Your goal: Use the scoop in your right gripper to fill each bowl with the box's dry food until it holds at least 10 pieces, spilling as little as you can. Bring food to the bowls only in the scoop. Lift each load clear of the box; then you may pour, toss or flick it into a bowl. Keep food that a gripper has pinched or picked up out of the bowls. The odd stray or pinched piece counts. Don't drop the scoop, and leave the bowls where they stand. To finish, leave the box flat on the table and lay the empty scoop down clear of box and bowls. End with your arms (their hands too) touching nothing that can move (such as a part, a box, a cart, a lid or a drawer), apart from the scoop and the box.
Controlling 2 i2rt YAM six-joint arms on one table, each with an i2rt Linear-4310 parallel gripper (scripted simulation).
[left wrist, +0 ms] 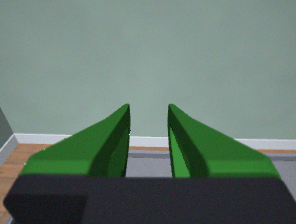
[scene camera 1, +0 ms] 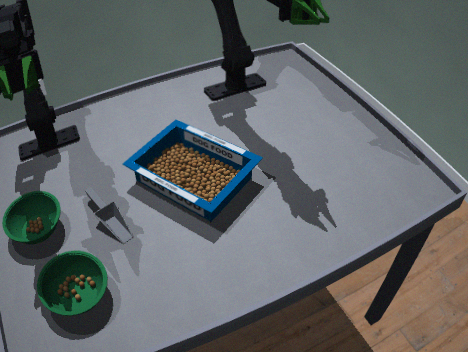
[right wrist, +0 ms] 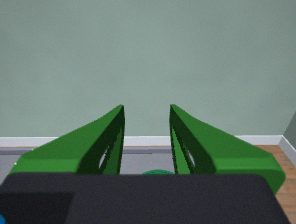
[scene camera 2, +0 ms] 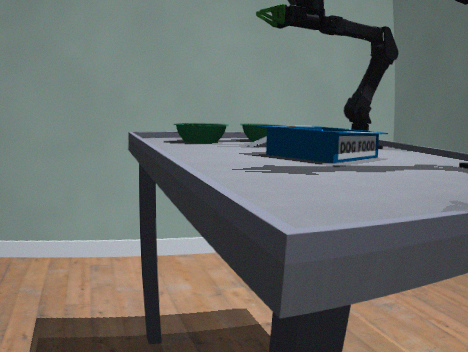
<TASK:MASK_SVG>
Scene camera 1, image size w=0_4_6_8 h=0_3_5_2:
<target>green bowl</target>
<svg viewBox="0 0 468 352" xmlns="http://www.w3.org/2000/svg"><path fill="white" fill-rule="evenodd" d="M90 253L84 251L61 253L48 261L41 270L37 281L37 292L43 305L51 312L63 316L83 314L94 308L102 299L107 288L107 272L102 262ZM87 277L92 278L92 280L95 282L95 286L90 286L90 282L87 282L86 280ZM85 276L85 280L80 280L80 282L84 282L83 287L80 287L79 283L72 279L68 282L69 285L67 287L69 290L67 292L70 294L68 298L64 296L65 291L63 289L62 295L57 293L58 289L60 289L59 285L66 281L66 277L71 278L72 275L75 275L76 278L80 279L80 275Z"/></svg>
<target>box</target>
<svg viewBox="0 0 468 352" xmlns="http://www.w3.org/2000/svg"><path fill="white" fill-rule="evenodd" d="M175 120L126 160L123 165L135 172L138 182L212 222L252 178L251 170L263 157ZM146 168L148 168L148 163L153 164L155 157L158 158L162 155L163 150L179 142L183 143L187 148L192 147L194 152L199 151L200 155L205 153L209 155L210 159L215 158L220 160L220 162L224 162L224 165L228 164L229 167L233 166L236 171L241 171L211 202L208 202Z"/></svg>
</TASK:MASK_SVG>
